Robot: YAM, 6 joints.
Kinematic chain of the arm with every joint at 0, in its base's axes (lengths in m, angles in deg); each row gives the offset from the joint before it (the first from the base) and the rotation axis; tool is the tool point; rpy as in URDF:
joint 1: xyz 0 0 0.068 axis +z
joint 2: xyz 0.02 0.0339 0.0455 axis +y
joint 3: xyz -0.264 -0.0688 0 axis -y
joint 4: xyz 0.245 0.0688 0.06 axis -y
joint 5: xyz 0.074 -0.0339 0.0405 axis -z
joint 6: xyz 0.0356 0 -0.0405 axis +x
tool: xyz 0 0 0 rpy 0 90 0
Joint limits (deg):
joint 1: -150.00..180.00
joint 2: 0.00..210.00
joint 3: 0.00..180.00
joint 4: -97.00..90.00
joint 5: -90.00..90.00
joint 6: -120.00..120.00
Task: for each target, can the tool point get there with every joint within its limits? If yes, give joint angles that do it. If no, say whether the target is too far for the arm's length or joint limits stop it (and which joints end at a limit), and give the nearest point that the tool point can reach.
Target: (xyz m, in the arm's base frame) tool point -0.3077 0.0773 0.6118
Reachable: yes | joints -9.93 45.21 139.65 40.70 -40.35 -58.17
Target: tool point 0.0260 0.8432 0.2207
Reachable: no: too far | nearest point 0.0197 0.6403 0.1943 | short by 0.205 m
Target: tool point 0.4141 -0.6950 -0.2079
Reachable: no: too far | nearest point 0.3069 -0.5151 -0.1226 | short by 0.226 m
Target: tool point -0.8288 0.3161 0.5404
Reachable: no: too far | nearest point -0.5433 0.2072 0.3900 | short by 0.341 m
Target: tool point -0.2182 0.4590 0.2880
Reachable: yes | joints 111.58 143.82 151.70 -69.91 -73.26 -62.88
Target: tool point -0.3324 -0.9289 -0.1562
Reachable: no: too far | nearest point -0.2098 -0.5864 -0.0547 | short by 0.378 m
